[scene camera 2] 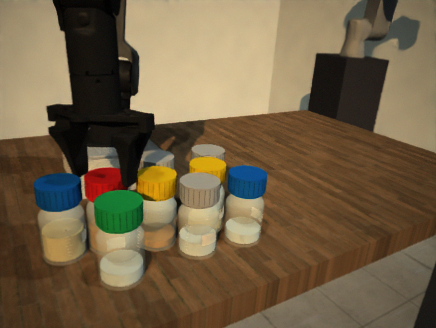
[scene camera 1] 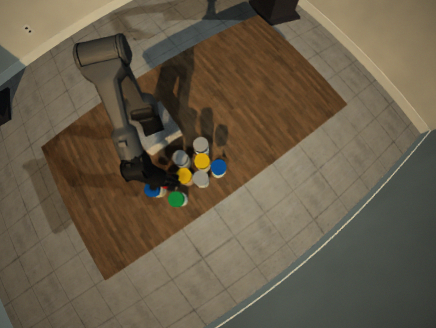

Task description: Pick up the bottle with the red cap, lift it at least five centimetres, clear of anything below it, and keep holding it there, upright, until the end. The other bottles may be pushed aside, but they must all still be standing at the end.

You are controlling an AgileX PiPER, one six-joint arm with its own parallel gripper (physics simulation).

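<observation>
The bottle with the red cap (scene camera 1: 165,187) (scene camera 2: 102,186) stands upright on the table; in scene camera 1 the gripper hides most of it. My gripper (scene camera 1: 171,181) (scene camera 2: 104,178) is open and points down, with its fingertips at about cap height on either side of the red cap. The right finger in scene camera 2 reaches into the gap between the red cap and the front yellow-capped bottle (scene camera 1: 184,175) (scene camera 2: 157,184). The left fingertip is between the red cap and the left blue-capped bottle (scene camera 1: 151,190) (scene camera 2: 58,192). The green-capped bottle (scene camera 1: 176,199) (scene camera 2: 119,211) stands in front.
More bottles stand upright: a front grey-capped one (scene camera 1: 200,178) (scene camera 2: 199,190), a rear yellow-capped one (scene camera 1: 202,161) (scene camera 2: 207,167), a right blue-capped one (scene camera 1: 218,167) (scene camera 2: 247,181), and two rear grey-capped ones (scene camera 1: 181,158) (scene camera 1: 200,145). The wooden table (scene camera 1: 280,100) (scene camera 2: 340,185) bears them.
</observation>
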